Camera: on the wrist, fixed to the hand. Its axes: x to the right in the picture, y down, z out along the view.
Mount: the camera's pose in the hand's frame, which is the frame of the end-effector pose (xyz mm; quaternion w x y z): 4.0 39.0 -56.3 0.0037 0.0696 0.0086 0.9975
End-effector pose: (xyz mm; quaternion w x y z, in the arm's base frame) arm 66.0 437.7 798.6 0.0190 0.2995 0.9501 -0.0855
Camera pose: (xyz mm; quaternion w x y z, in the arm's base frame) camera 85.9 481.2 847.8 0.0563 0.9509 -0.3010 -0.0449
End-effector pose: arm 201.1 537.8 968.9 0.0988 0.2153 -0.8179 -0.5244
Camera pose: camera 209.7 504.0 1028.0 0.5155 -0.8037 -0.2534 0.1554
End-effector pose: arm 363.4 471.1 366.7 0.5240 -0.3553 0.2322 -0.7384
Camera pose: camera 343.1 452.3 303.9 0.7613 0.2731 0.3084 0.5008
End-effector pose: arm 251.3 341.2 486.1 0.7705 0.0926 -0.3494 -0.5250
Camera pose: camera 316.9 341.9 466.2 0.5231 -0.2901 -0.1236 0.7918
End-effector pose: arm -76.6 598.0 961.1 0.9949 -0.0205 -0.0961 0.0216
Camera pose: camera -63.4 635.1 904.9 0.0156 0.0269 -0.0302 -0.9991
